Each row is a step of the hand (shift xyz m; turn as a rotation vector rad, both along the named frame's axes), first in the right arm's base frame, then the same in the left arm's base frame.
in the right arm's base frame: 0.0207 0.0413 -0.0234 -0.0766 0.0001 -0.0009
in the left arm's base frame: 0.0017 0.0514 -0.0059 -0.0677 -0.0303 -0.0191
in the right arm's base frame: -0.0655 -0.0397 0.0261 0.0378 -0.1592 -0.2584
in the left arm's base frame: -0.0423 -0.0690 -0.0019 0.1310 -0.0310 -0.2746
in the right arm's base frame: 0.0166 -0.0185 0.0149 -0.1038 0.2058 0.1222
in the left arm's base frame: 0.0217 -0.0142 0.0130 -0.1976 0.0910 0.1441
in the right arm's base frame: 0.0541 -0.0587 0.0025 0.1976 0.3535 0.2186
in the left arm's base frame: 0.0744 -0.0290 -0.0003 -0.0078 0.3040 0.3455
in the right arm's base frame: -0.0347 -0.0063 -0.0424 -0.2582 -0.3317 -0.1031
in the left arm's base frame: -0.0237 -0.0046 -0.0496 -0.0669 -0.3495 -0.2463
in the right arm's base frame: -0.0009 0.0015 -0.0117 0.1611 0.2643 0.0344
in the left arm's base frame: -0.0004 0.0049 -0.0107 0.0184 0.2771 0.1410
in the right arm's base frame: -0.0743 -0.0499 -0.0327 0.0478 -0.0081 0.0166
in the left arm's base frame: -0.0398 -0.0609 -0.0616 0.0444 0.0066 0.0248
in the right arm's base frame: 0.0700 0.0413 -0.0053 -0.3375 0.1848 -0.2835
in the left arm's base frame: 0.0436 0.0649 0.0228 -0.3556 0.1193 -0.2963
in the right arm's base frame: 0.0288 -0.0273 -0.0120 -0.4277 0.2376 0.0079
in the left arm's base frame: 0.0391 -0.0075 -0.0116 -0.4875 0.0275 -0.0317
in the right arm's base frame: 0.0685 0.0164 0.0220 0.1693 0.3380 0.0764
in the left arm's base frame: 0.0510 0.0338 0.0413 -0.0120 0.3285 0.2018
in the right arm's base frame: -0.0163 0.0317 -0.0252 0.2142 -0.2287 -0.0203
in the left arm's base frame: -0.0265 0.0291 -0.0190 0.2958 -0.1013 -0.0286
